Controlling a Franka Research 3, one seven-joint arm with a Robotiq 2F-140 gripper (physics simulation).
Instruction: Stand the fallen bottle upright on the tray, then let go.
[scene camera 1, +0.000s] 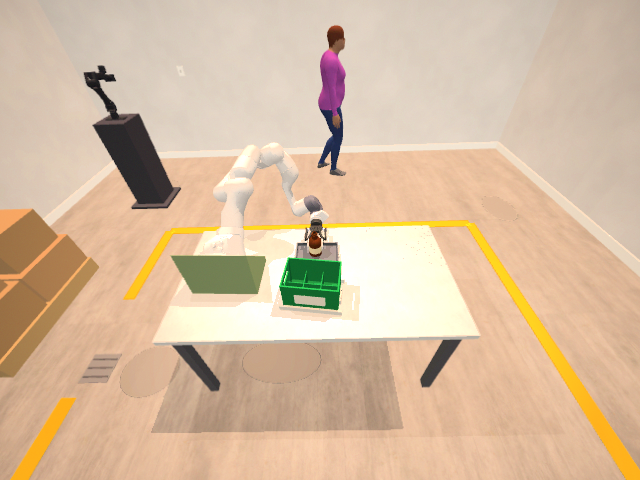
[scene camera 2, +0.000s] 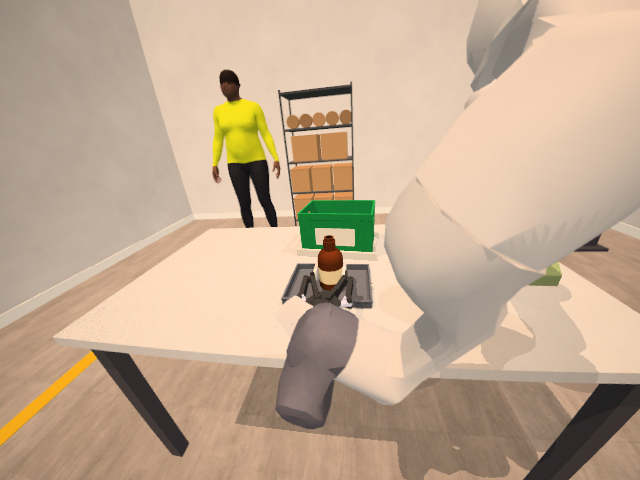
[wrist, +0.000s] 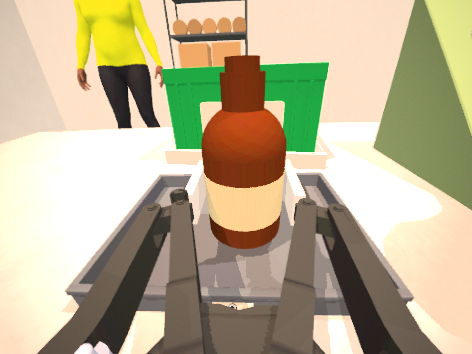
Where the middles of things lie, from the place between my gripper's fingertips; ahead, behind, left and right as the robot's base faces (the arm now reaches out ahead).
My hand is 2 cm to the right of the brown bottle (scene camera 2: 330, 259) and 2 cm below it.
